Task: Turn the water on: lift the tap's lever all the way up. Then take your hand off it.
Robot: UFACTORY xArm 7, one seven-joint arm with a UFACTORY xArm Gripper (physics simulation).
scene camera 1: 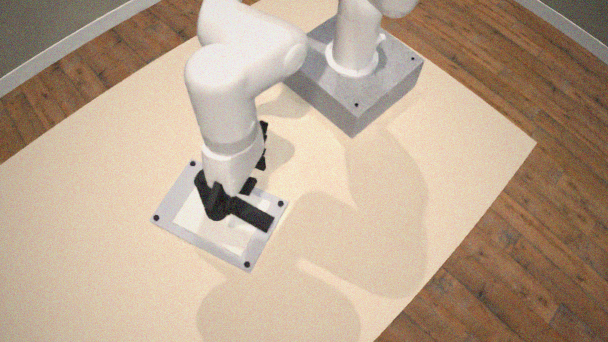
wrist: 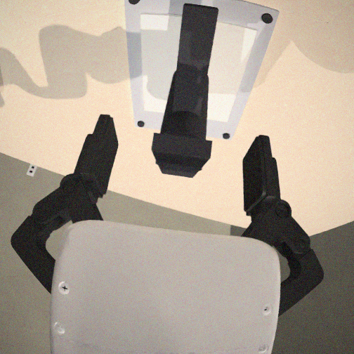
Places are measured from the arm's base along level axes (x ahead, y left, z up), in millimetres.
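Pixels of known places: gripper, fingertip midpoint: (scene camera 1: 243,188); arm's base at its link origin: (scene camera 1: 351,57).
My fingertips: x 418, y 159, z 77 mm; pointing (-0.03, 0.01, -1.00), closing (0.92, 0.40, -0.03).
For each thing: its top centre in the pictures, then the offset to it from my fingertips. "*": a spot on its surface instead. Level surfaces: height alone.
- black tap at a spot on its surface: (scene camera 1: 254,216) * dx -3, dy +16, dz -91 mm
- plate at a spot on its surface: (scene camera 1: 172,198) * dx +91, dy -156, dz -166 mm
- pale table top at its surface level: dz -174 mm
The black tap (scene camera 1: 254,216) (wrist: 198,40) stands on a plate (scene camera 1: 172,198) (wrist: 250,85) with dark round studs at its corners. Its spout points to the lower right in the scene view and away from the hand in the wrist view. The lever (wrist: 181,152) shows in the wrist view as a wide black block at the near end of the tap, tilted up toward the camera; its exact angle cannot be told. My gripper (wrist: 183,136) is wide open, one finger on each side of the lever, with gaps on both sides and no contact. In the scene view my wrist hides much of the lever.
My arm's grey base block (scene camera 1: 390,85) stands behind the tap, to the upper right. The pale table top (scene camera 1: 75,210) ends at the wooden floor (scene camera 1: 505,250) on the right. The arm's shadows fall across the table.
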